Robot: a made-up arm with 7 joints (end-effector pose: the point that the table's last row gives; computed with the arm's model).
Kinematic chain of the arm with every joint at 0, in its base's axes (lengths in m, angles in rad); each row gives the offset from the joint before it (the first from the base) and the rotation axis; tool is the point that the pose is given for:
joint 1: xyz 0 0 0.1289 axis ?
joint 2: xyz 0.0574 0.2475 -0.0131 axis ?
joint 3: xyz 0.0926 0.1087 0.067 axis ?
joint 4: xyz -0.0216 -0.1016 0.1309 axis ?
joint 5: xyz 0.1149 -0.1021 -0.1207 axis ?
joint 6: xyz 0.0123 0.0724 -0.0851 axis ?
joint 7: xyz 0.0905 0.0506 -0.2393 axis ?
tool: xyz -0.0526 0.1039 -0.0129
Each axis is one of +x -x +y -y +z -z.
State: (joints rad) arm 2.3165 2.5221 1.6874 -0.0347 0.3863 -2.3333 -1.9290
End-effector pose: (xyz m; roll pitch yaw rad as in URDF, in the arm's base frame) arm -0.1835 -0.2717 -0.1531 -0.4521 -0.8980 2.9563
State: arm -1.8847 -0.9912 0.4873 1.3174 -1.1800 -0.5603 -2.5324
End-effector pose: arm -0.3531 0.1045 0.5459 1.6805 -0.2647 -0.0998
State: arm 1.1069 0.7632 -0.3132 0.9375 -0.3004 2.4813 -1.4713
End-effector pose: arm 0.1852 0.1087 0.2591 1.6158 -0.7017 -2.9488
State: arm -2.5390 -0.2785 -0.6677 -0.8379 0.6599 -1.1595 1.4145
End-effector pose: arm -0.3287 0.1770 0.3600 -1.7288 0.7644 -1.7688
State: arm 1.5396 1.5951 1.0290 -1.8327 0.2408 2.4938 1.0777
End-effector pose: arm 0.1054 -0.0797 -0.0552 0.3998 -1.0042 -2.4785
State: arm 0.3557 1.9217 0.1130 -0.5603 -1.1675 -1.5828 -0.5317
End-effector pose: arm 0.2207 -0.0528 0.2831 1.8080 0.8696 -1.9251
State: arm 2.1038 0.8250 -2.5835 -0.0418 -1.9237 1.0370 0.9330
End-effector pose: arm 0.1875 0.6462 0.0141 -1.2487 -0.0549 2.7457
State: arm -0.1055 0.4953 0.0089 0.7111 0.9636 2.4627 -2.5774
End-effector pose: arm 0.1398 0.2308 0.2845 0.6169 0.9186 2.2120
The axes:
joint 1: +y
joint 2: +x
joint 3: +z
joint 4: -x
joint 5: -z
joint 6: +y
joint 7: +x

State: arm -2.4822 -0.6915 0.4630 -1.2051 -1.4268 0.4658 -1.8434
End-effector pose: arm 0.2371 0.4403 0.4431 2.3159 0.1763 1.4336
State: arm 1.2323 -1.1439 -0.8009 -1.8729 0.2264 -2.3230 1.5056
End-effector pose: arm 0.2244 0.4413 -0.0859 -2.6624 -1.2292 -2.8986
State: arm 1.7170 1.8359 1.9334 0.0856 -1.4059 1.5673 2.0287
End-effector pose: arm 0.1296 0.2177 -0.3643 1.9707 0.1182 1.2897
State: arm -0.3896 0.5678 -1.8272 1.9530 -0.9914 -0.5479 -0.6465
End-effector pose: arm -0.5011 0.3241 0.2180 -0.5649 1.0887 0.0720
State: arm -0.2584 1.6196 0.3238 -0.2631 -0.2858 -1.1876 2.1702
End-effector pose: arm 0.3260 0.2556 0.3621 -1.6231 -0.0373 -1.1723
